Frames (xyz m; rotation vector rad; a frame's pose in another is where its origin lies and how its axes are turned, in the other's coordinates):
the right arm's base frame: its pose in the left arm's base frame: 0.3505 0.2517 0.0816 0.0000 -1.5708 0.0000
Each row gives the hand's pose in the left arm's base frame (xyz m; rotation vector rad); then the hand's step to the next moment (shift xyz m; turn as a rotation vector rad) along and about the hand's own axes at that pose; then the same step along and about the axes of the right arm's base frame.
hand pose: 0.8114 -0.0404 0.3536 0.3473 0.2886 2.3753
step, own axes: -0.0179 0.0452 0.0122 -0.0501 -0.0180 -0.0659
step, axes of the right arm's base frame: 0.0220 -0.0436 0.0113 -0.0757 -0.0283 -0.0254
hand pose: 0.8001 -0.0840 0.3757 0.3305 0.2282 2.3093
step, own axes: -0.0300 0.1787 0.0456 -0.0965 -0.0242 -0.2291
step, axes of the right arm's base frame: 0.0855 -0.1410 0.0880 -0.2401 -0.0680 -0.0106
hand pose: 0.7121 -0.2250 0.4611 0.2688 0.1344 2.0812
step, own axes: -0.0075 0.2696 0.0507 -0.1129 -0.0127 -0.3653
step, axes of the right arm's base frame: 0.1035 -0.1423 0.2106 -0.3720 -0.0859 0.0246
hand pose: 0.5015 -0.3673 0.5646 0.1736 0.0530 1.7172
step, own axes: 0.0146 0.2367 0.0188 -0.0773 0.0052 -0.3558
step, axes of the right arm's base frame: 0.0517 -0.0233 0.2310 -0.3571 -0.0542 0.0459
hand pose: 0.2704 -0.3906 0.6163 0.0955 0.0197 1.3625
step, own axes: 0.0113 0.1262 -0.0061 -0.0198 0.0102 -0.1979
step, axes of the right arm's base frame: 0.0045 0.0371 0.1212 -0.1971 -0.0060 0.0278
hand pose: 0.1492 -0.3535 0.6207 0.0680 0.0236 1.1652
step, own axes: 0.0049 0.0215 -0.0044 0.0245 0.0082 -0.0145
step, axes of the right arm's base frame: -0.0029 0.0131 0.0180 -0.0135 0.0263 -0.0014
